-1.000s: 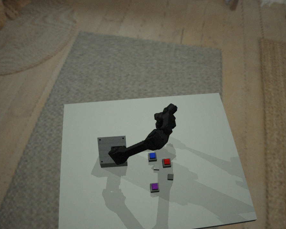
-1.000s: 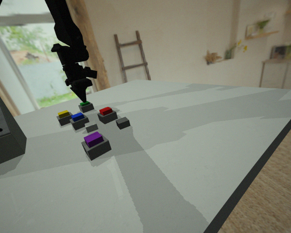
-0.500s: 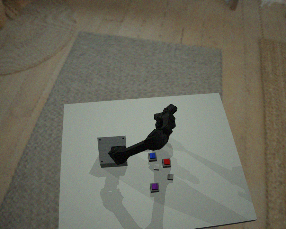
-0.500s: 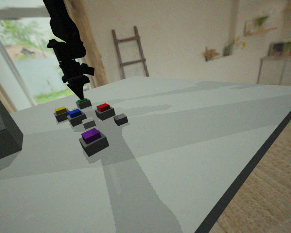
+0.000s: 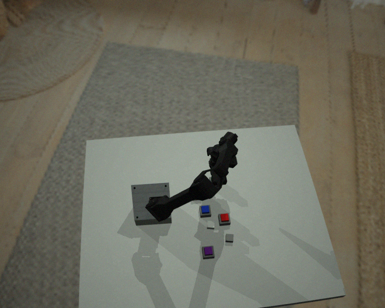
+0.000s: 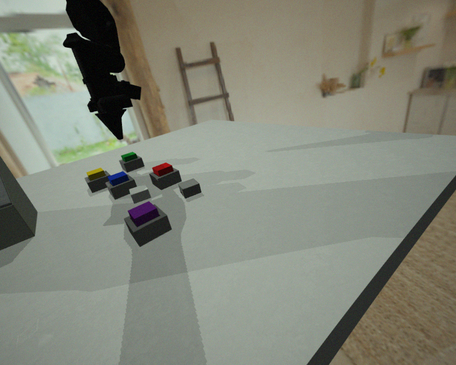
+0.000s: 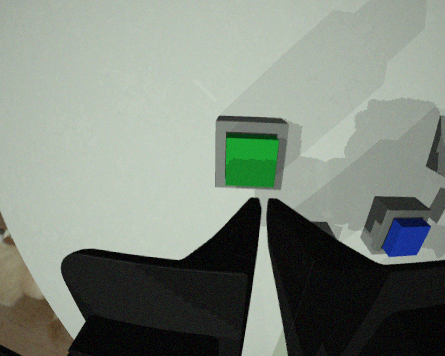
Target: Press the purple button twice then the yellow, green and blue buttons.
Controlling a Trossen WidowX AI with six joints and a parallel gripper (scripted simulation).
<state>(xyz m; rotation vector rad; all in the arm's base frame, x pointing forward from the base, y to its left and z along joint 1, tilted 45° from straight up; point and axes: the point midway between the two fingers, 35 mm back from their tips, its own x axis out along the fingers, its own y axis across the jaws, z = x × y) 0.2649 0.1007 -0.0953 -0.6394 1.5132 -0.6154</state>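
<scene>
Right now my gripper tip is 5 cm above the green button. Round my gripper tip: yellow button (9 cm behind, 5 cm to the right, 5 cm below); blue button (6 cm behind, 14 cm to the right, 5 cm below); red button (2 cm ahead, 19 cm to the right, 5 cm below).
</scene>
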